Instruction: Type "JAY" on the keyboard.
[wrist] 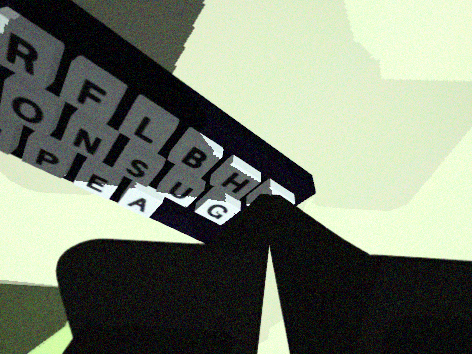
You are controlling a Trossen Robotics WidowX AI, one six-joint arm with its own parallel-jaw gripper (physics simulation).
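Frame: origin at the arm's base, x back, y right, z up, level; centimetres.
Where they show: gripper, fingertip midpoint: [268, 204].
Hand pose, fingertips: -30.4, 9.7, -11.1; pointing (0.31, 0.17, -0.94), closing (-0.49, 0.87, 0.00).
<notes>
After its pixels a point has its place, as x, y, z.
A dark keyboard [165, 82] {-32.5, 4.2, -12.2} with grey letter keys runs slantwise from the upper left to the middle of the wrist view. The A key [138, 204] {-26.9, 5.1, -11.3} is lit, at the near edge. The G key [217, 211] {-28.5, 8.3, -11.3} and the H key [235, 182] {-30.5, 8.1, -11.3} lie near the right end. A key [280, 191] {-31.0, 9.9, -11.5} right of H is mostly covered by the fingertips, so its letter is hidden. No key marked Y shows in this view. My gripper [268, 204] {-30.4, 9.7, -11.1} is shut and empty, its black tips over the keyboard's right end; whether they touch the key cannot be told.
More keys, among them R [22, 55] {-31.5, 0.5, -11.3}, F [92, 93] {-31.4, 2.4, -11.3} and B [194, 157] {-30.8, 6.1, -11.3}, extend toward the upper left, and the keyboard runs out of view there. A pale surface [280, 65] {-34.6, 7.3, -13.1} with soft shadows surrounds it. Darker patches show at the top and lower left.
</notes>
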